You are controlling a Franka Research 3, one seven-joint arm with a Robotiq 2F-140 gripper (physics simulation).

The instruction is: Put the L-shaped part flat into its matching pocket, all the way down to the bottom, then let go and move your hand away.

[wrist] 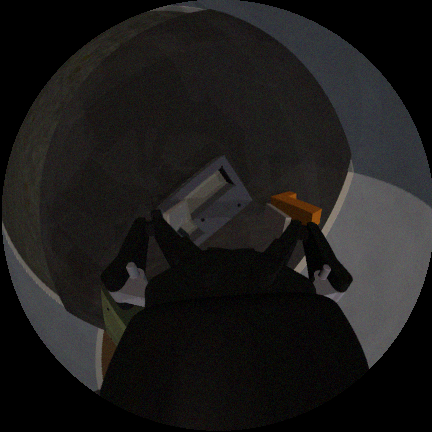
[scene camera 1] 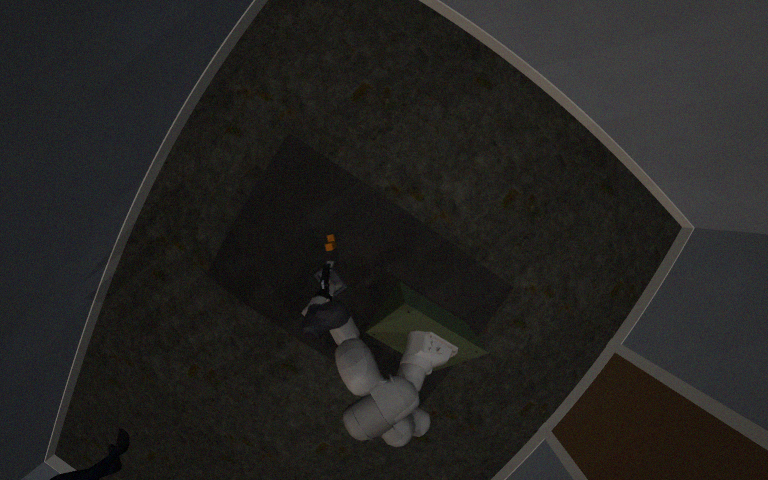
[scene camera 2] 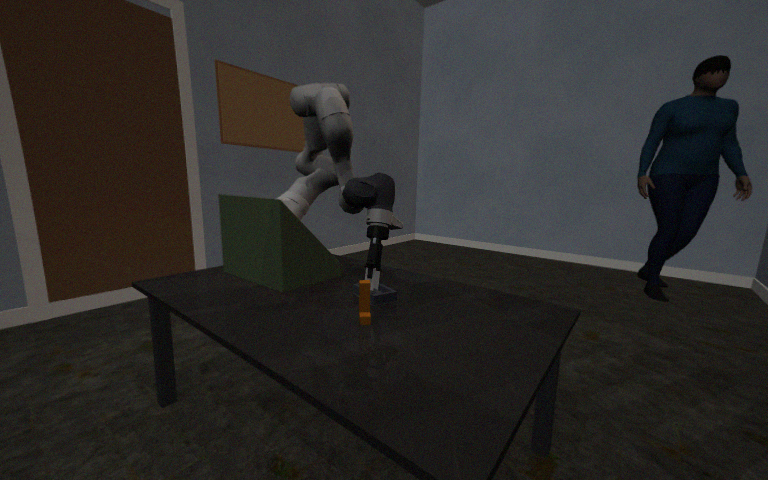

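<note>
The orange L-shaped part (scene camera 1: 329, 246) (scene camera 2: 364, 297) (wrist: 300, 207) stands upright on its short leg on the table, outside the holder. The grey holder block (scene camera 1: 340, 284) (scene camera 2: 388, 294) (wrist: 225, 204) lies close by. A pale angled area shows in its recess in the wrist view; I cannot tell whether it is bare pocket floor. My gripper (scene camera 1: 329, 264) (scene camera 2: 371, 279) (wrist: 225, 210) is open and empty, low at the holder. In the wrist view one fingertip overlaps the recess's near corner; the other appears between holder and orange part. Fingertip contact cannot be judged.
A green wedge block (scene camera 1: 390, 322) (scene camera 2: 252, 243) (wrist: 112, 317) stands on the dark table (scene camera 1: 294, 186) (scene camera 2: 453, 350) (wrist: 150, 100) near the arm's base. A person (scene camera 2: 690, 141) (scene camera 1: 107, 461) is on the floor away from the table.
</note>
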